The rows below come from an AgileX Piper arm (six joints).
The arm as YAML. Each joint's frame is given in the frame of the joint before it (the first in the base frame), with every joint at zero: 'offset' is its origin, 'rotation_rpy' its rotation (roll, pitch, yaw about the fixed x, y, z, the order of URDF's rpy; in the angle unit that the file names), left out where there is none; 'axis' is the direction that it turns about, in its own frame. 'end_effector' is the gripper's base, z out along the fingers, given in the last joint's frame.
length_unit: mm
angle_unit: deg
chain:
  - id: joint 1
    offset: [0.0, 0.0, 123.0]
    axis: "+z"
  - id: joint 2
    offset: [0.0, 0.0, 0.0]
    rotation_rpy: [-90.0, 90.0, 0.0]
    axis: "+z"
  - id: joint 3
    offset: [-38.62, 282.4, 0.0]
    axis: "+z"
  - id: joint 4
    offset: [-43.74, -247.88, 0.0]
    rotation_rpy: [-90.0, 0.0, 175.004]
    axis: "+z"
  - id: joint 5
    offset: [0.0, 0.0, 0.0]
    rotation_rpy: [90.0, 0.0, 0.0]
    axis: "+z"
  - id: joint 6
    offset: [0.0, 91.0, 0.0]
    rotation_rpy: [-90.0, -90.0, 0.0]
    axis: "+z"
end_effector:
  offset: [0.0, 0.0, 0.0]
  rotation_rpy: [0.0, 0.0, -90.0]
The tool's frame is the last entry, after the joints.
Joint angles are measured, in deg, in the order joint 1, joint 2, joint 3, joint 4, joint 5, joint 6. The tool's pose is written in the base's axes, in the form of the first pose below.
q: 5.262, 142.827, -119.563, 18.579, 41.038, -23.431
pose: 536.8, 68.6, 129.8, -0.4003, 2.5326, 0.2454
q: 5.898, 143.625, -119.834, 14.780, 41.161, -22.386
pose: 536.5, 70.8, 122.5, -0.4437, 2.5505, 0.1857
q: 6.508, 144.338, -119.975, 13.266, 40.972, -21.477
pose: 536.3, 75.0, 116.3, -0.4572, 2.5603, 0.1665
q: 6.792, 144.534, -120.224, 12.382, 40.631, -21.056
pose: 537.0, 76.8, 115.8, -0.4643, 2.5551, 0.1521
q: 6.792, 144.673, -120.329, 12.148, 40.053, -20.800
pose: 538.1, 76.5, 115.4, -0.4587, 2.5475, 0.1465
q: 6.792, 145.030, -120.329, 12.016, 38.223, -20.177
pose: 540.5, 76.2, 113.4, -0.4376, 2.5268, 0.1402
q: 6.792, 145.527, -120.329, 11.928, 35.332, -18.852
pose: 544.3, 75.8, 111.1, -0.3958, 2.4938, 0.1355
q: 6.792, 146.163, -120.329, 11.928, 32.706, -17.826
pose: 547.6, 75.5, 107.3, -0.3616, 2.4657, 0.1326
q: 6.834, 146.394, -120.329, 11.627, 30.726, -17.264
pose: 550.0, 75.4, 106.9, -0.3459, 2.4388, 0.1241
